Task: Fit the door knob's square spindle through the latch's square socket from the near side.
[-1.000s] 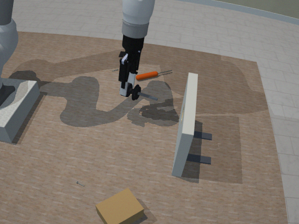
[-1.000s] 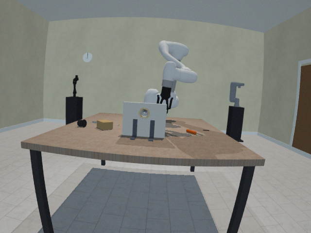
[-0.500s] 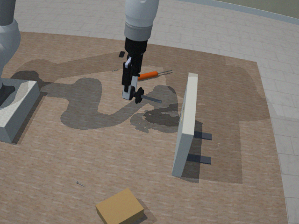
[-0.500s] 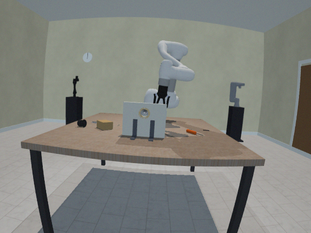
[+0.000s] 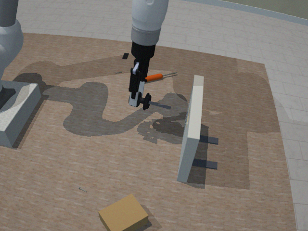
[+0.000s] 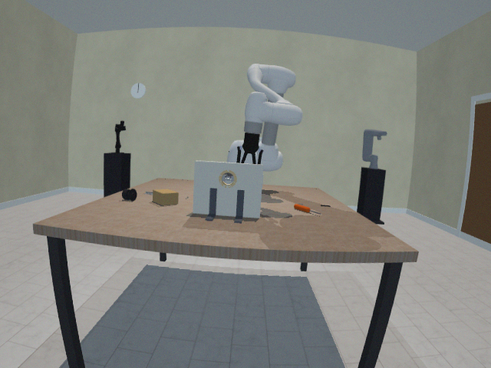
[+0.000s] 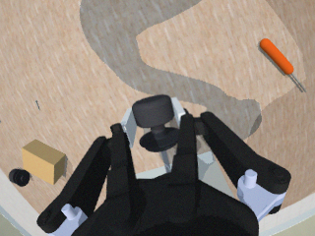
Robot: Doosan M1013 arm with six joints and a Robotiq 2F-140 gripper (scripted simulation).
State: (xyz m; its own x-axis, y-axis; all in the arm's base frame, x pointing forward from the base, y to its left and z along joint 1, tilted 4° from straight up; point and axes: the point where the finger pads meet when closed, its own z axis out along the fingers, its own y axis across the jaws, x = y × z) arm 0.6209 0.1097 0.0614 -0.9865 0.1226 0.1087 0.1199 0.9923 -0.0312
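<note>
My gripper is now 210 mm short of the white door panel, 70 mm to the left of it and 20 mm above it. Also, from my hand: tan box: 410 mm to the right, 140 mm below, 60 mm ahead; small black piece: 460 mm to the left, 170 mm behind, 160 mm below; small screw: 340 mm to the right, 160 mm below, 110 mm behind.
</note>
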